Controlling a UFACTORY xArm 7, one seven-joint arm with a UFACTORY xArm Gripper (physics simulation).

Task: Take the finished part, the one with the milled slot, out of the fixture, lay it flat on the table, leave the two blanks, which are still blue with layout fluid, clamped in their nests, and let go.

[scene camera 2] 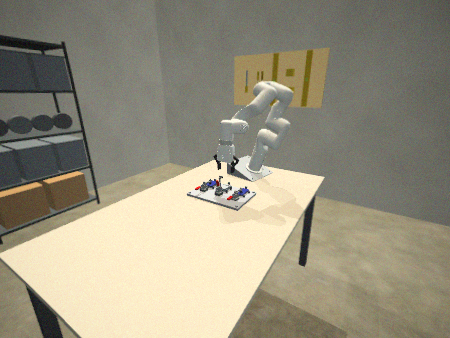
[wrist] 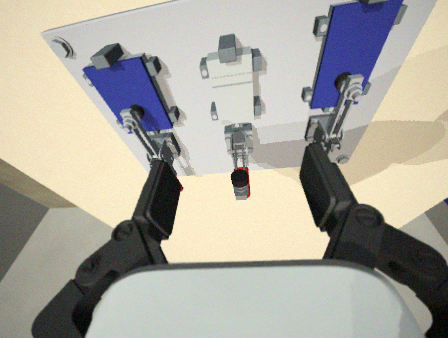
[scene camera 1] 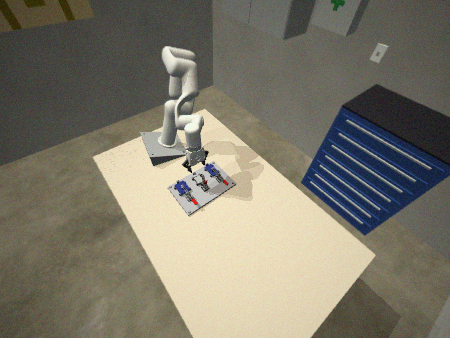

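Observation:
The finished part, pale with a slot across it, lies flat in the middle nest of the fixture plate. Its clamp is swung back, arm standing up off the part, black tip pointing at the wrist camera. One blue blank and the other blue blank sit in the outer nests, clamp tips down on them. My gripper is open and empty, above the plate's robot-side edge, fingers on either side of the middle clamp in the wrist view.
The outer clamps have red handles. The arm's wedge-shaped base stands on the table behind the plate. A blue drawer cabinet and a shelf rack stand off the table.

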